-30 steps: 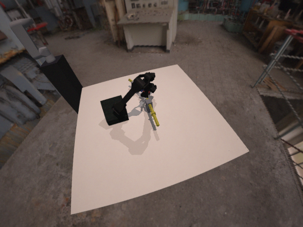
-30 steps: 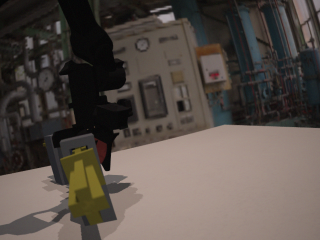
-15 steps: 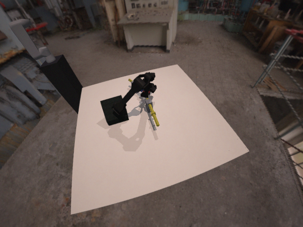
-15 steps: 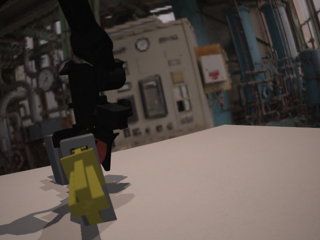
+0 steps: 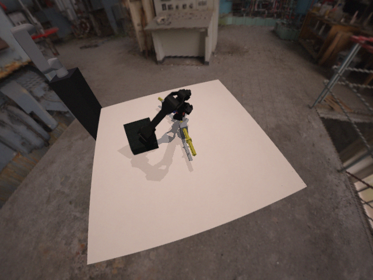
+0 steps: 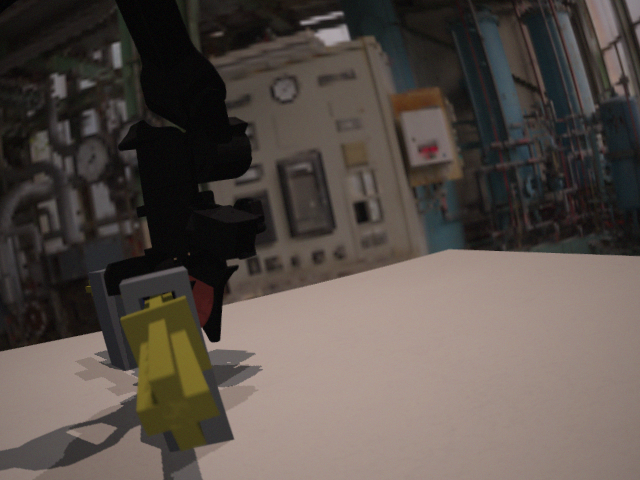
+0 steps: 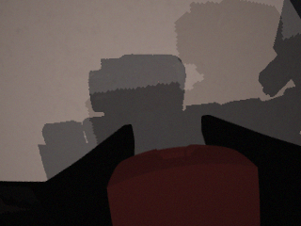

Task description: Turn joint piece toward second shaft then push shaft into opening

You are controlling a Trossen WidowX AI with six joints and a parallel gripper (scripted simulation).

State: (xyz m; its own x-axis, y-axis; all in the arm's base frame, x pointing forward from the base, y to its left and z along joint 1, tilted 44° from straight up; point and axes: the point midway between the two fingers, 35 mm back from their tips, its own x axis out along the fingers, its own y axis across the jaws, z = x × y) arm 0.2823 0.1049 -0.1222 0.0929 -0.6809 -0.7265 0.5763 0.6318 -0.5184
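Now: the dark red joint piece 50 mm above my gripper tip, 10 mm to the left of it and 10 mm behind it.
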